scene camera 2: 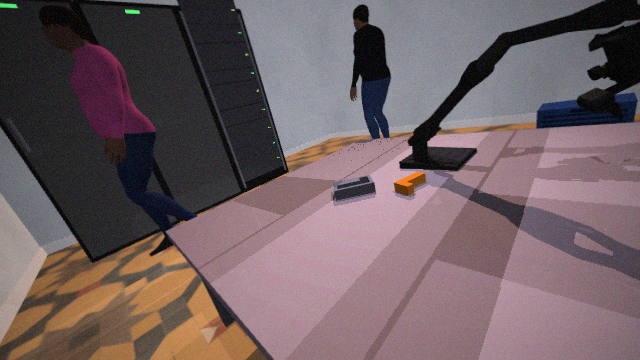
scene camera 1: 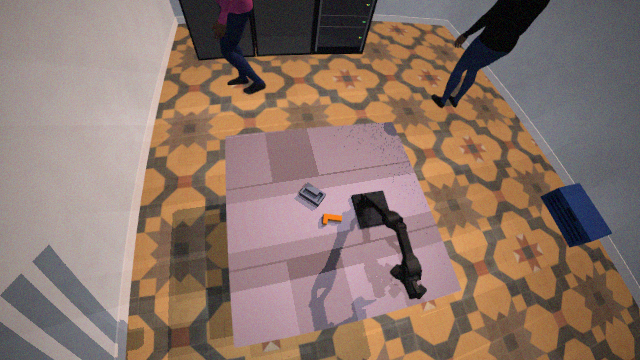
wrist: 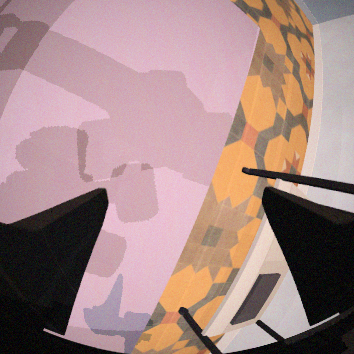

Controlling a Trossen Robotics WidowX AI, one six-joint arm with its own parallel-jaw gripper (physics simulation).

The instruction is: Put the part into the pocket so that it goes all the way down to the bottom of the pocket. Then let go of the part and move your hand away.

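Where they show: gripper, between the fingertips: (wrist: 186, 195); arm's base, origin of its link: (scene camera 2: 420, 157) (scene camera 1: 364, 201).
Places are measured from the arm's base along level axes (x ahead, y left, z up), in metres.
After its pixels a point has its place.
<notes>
The orange L-shaped part (scene camera 1: 331, 218) @(x 0.246, y 0.031, z 0.004 m) (scene camera 2: 404, 187) @(x 0.298, y 0.027, z 0.000 m) lies flat on the table, apart from the grey block. The grey block (scene camera 1: 313, 201) @(x 0.309, y -0.106, z 0.009 m) (scene camera 2: 355, 191) @(x 0.328, y -0.132, z -0.006 m) has an open recess in its top, the pocket; it sits left of and behind the part in scene camera 1. My gripper (wrist: 186, 195) @(x 0.041, y 0.537, z 0.109 m) is open, with nothing between its fingers. In scene camera 1 my gripper (scene camera 1: 408, 284) @(x 0.041, y 0.537, z 0.109 m) is at the end of the outstretched arm, above the near right side of the table, far from the part and block. The part and block do not show in the wrist view.
The arm's black base plate (scene camera 1: 374, 216) @(x -0.018, y 0.110, z -0.007 m) (scene camera 2: 452, 158) @(x 0.012, y 0.118, z -0.008 m) stands right of the part on the pink table (scene camera 1: 260, 240) @(x 0.677, y 0.008, z -0.023 m) (scene camera 2: 310, 260) @(x 0.664, y -0.081, z -0.024 m). Arm shadows cross the tabletop. The table edge shows in the wrist view. Two people, dark cabinets and a blue box (scene camera 1: 576, 215) are beyond the table.
</notes>
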